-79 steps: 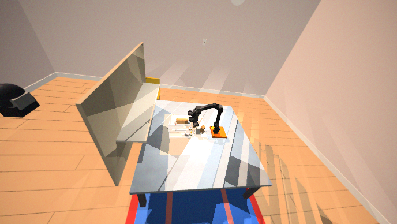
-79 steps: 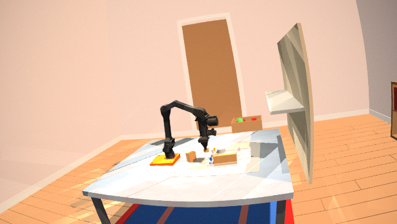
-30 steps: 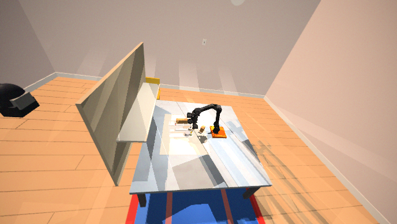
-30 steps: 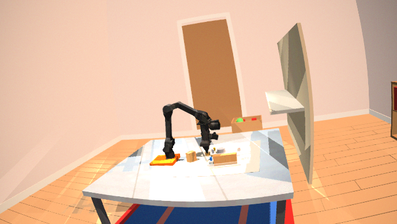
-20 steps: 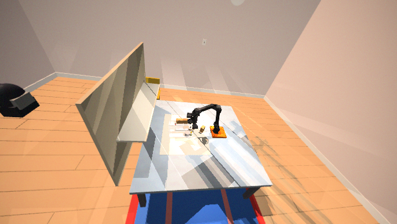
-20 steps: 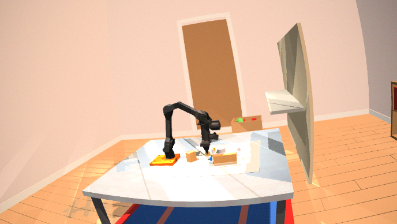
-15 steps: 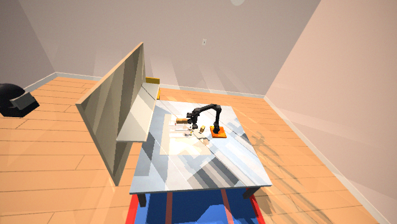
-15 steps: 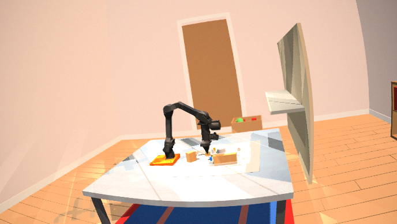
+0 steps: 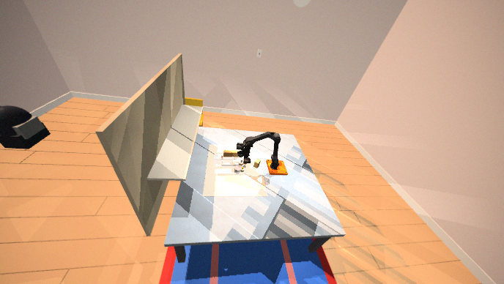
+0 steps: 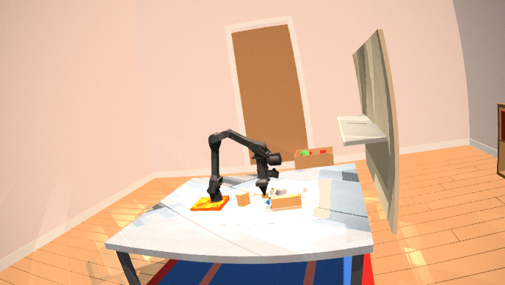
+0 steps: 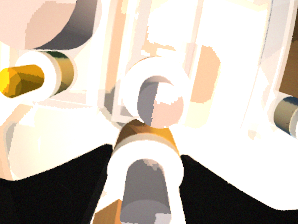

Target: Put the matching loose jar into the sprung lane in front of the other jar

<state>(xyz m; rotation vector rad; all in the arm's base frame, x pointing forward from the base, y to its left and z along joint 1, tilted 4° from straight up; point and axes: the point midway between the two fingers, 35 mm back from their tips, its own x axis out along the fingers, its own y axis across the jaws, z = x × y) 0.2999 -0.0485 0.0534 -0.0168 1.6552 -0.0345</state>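
Now: the small brown box 13 cm behind my gripper tip, 1 cm to the left of it and 2 cm below it. The rest, counted from my gripper tip: shelf 54 cm ahead, 1 cm to the right, 31 cm above; then clear lane unit 18 cm ahead, 3 cm to the right, 4 cm below.
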